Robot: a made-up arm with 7 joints. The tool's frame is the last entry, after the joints.
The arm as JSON. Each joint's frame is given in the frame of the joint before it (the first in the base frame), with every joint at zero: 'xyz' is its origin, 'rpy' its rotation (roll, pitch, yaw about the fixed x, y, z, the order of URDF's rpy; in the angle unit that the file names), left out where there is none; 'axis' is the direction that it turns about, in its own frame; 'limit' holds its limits. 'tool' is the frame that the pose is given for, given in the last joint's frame.
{
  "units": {
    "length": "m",
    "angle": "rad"
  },
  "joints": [
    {
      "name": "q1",
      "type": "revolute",
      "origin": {
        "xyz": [
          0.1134,
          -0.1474,
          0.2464
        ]
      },
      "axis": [
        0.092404,
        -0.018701,
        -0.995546
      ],
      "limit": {
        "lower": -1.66,
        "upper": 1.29
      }
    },
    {
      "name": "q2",
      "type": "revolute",
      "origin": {
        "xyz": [
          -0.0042,
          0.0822,
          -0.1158
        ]
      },
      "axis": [
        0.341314,
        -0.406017,
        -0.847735
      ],
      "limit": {
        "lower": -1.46,
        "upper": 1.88
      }
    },
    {
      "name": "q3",
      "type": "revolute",
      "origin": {
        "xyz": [
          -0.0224,
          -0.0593,
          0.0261
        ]
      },
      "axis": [
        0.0,
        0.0,
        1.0
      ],
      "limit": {
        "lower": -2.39,
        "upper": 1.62
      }
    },
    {
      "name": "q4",
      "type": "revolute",
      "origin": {
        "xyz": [
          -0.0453,
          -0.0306,
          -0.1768
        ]
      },
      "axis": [
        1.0,
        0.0,
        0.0
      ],
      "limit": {
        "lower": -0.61,
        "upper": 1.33
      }
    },
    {
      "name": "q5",
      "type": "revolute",
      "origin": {
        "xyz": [
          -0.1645,
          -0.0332,
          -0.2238
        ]
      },
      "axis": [
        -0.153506,
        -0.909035,
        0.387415
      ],
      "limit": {
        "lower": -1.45,
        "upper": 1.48
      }
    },
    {
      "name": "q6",
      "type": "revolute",
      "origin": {
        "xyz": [
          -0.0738,
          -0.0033,
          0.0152
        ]
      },
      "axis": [
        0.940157,
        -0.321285,
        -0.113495
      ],
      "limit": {
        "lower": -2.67,
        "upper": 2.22
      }
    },
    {
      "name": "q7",
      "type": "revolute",
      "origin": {
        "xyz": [
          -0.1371,
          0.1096,
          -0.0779
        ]
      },
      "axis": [
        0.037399,
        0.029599,
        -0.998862
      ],
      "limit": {
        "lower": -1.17,
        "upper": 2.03
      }
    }
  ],
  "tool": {
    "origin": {
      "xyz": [
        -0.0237,
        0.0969,
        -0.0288
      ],
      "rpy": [
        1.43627,
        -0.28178,
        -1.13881
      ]
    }
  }
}
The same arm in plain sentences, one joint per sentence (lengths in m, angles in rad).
The arm has seven revolute joints in a row. What follows holds with every joint at zero, and every direction is one of the base frame's. The first joint lies 0.1134 m along +x and 0.1474 m along -y and 0.2464 m along +z from the base frame's origin and turns about the direction (0.092404, -0.018701, -0.995546), from -1.66 to 1.29 rad. The second joint lies 0.0042 m along -x and 0.0822 m along +y and 0.1158 m along -z from the first joint and turns about the direction (0.341314, -0.406017, -0.847735), from -1.46 to 1.88 rad. The third joint lies 0.0224 m along -x and 0.0593 m along -y and 0.0261 m along +z from the second joint and turns about +z, from -2.39 to 1.62 rad. The fourth joint lies 0.0453 m along -x and 0.0306 m along -y and 0.1768 m along -z from the third joint and turns about +x, from -0.61 to 1.33 rad. The fifth joint lies 0.1645 m along -x and 0.0332 m along -y and 0.2238 m along -z from the fourth joint and turns about the direction (-0.153506, -0.909035, 0.387415), from -1.45 to 1.48 rad. The sixth joint lies 0.0738 m along -x and 0.0033 m along -y and 0.0152 m along +z from the fifth joint and turns about the direction (0.940157, -0.321285, -0.113495), from -2.67 to 2.22 rad. The seventh joint lies 0.1371 m along -x and 0.1096 m along +y and 0.0779 m along -z from the sixth joint and turns about the direction (0.037399, 0.029599, -0.998862), from -1.17 to 2.03 rad. The tool frame, which is the frame that the pose is given for, lies 0.0237 m along -x and 0.0969 m along +y and 0.0288 m along -z from the seventh joint; its axes are the base frame's turned by roll 1.4363, pitch -0.2818 and yaw -1.1388 rad (as in URDF: about the fixed x, then y, then z).
